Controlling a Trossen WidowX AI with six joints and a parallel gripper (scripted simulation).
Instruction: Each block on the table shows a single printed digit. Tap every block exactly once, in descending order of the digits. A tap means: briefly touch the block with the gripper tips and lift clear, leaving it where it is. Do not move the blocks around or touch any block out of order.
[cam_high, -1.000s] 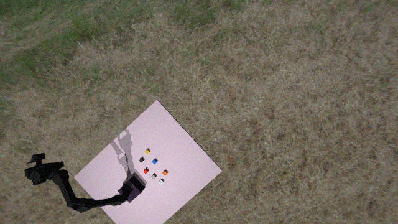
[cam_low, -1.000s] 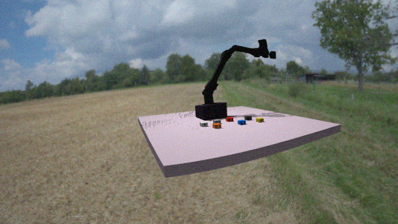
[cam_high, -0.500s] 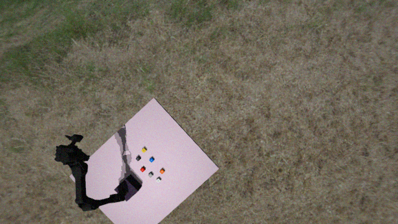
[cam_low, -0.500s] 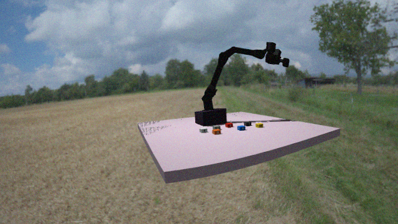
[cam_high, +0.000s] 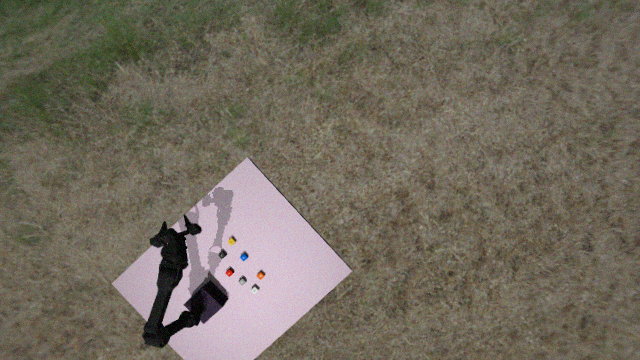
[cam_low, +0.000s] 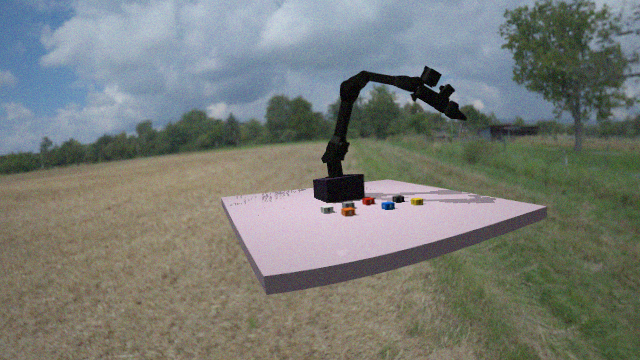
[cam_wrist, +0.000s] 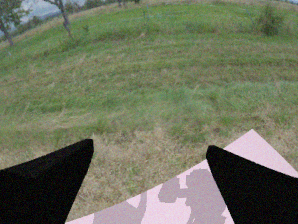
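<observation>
The blue block lies 34 cm to the right of my gripper tip, 29 cm below it and 7 cm behind it. The rest, counted from my gripper tip: red block 34 cm to the right, 29 cm below, 20 cm behind; yellow block 29 cm below, 23 cm to the right, 5 cm behind; black block 29 cm below, 24 cm to the right, 14 cm behind.
</observation>
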